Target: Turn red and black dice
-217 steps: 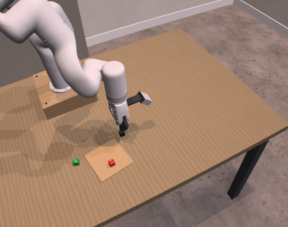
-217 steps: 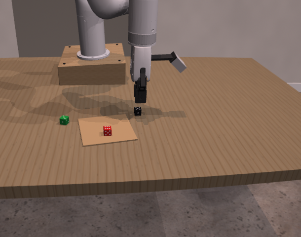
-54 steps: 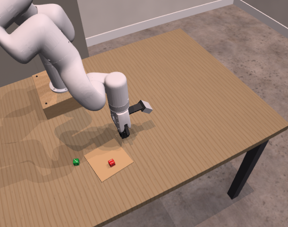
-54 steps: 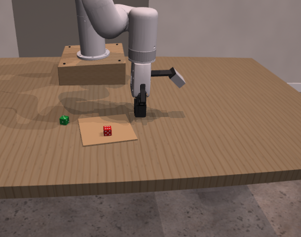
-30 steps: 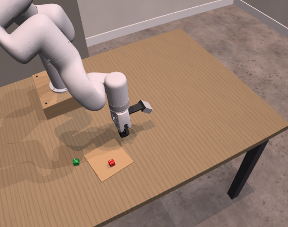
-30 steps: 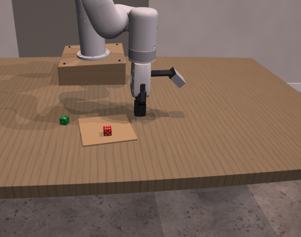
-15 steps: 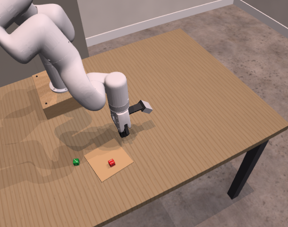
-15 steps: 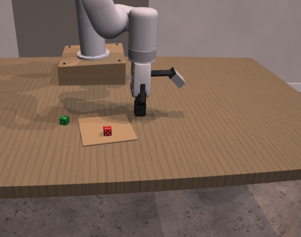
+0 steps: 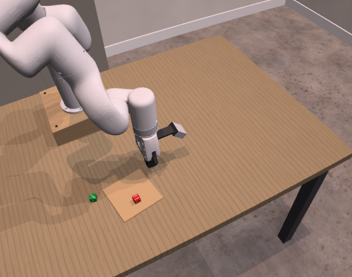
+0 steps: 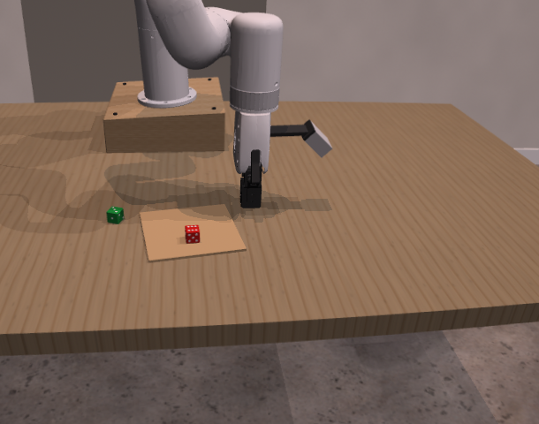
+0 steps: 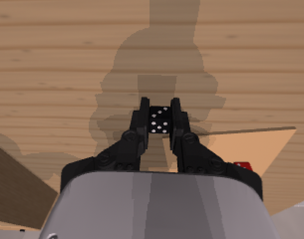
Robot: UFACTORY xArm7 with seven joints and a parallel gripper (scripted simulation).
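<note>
My gripper is now 90 mm short of the tan mat, 100 mm to the left of it and 20 mm above it. Also, from my hand: red die (120 mm ahead, 90 mm to the right, 10 mm below); green die (50 mm ahead, 220 mm to the right, 10 mm below); black die (10 mm to the right, 10 mm below).
</note>
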